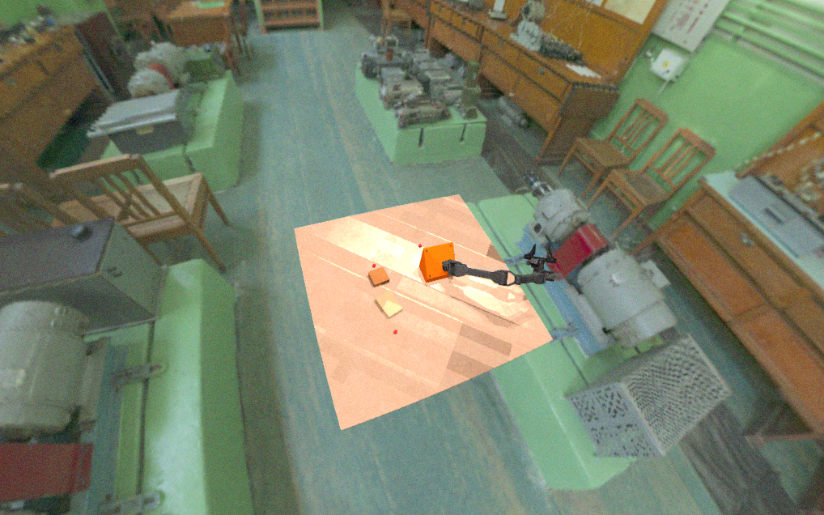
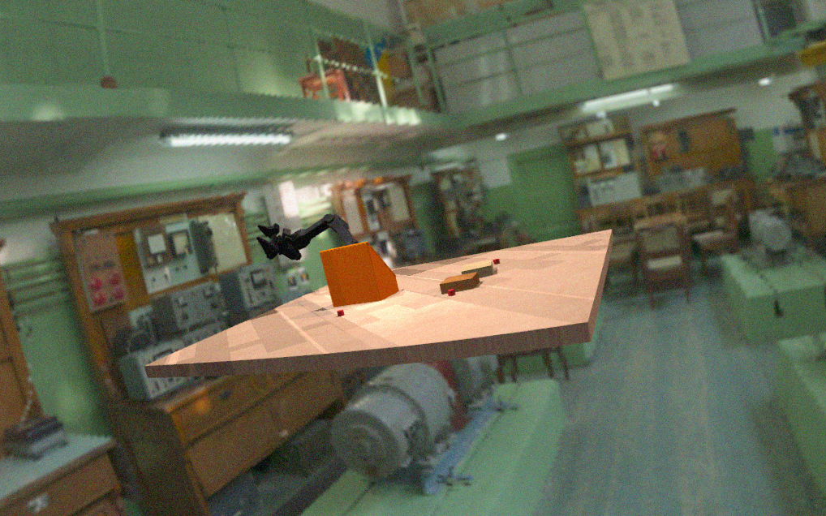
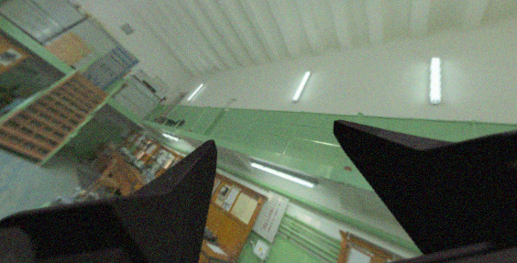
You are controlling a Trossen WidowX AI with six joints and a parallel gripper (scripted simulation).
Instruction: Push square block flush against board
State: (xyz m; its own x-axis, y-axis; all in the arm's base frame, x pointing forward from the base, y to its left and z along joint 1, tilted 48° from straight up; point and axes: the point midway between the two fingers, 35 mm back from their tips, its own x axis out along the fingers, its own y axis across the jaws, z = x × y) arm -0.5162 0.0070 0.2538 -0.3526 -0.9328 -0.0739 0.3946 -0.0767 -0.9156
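Now: the tan board 93 cm ahead of my gripper tip, 8 cm to the right of it and 30 cm below it. Also, from my gripper tip: brown square block: 92 cm ahead, 27 cm to the right, 30 cm below.
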